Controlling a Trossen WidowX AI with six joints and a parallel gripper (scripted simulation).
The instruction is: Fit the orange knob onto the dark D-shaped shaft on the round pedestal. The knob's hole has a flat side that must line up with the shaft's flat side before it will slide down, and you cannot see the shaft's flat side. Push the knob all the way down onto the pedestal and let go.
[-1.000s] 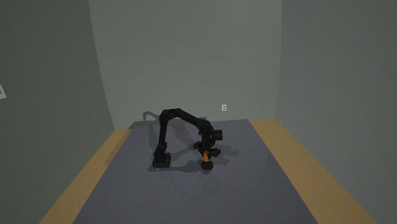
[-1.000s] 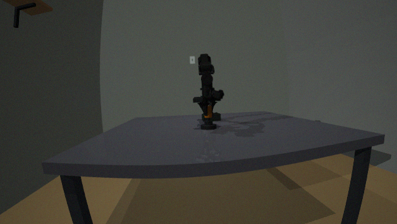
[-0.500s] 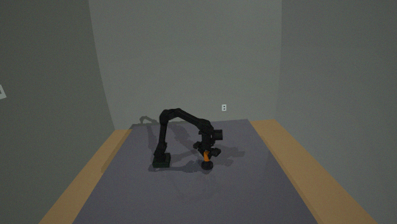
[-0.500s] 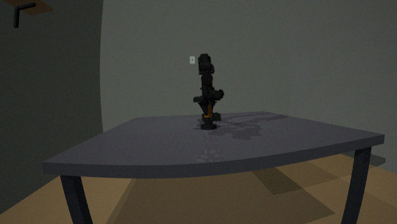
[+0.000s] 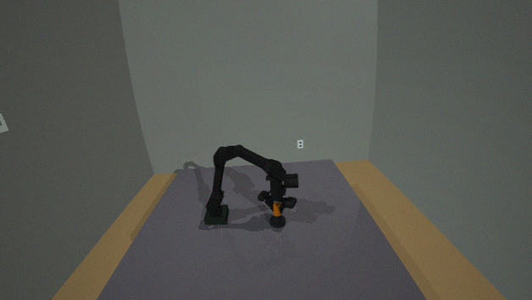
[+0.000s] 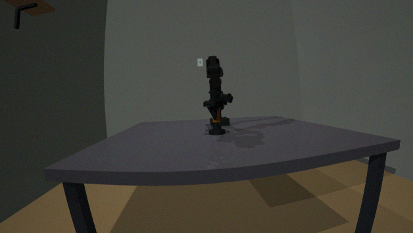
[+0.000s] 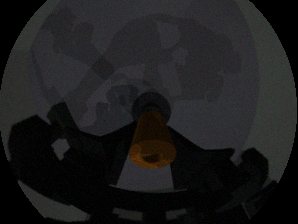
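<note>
Now: gripper tip 20 mm below the orange knob. Round my gripper tip: dark round pedestal (40 mm below).
</note>
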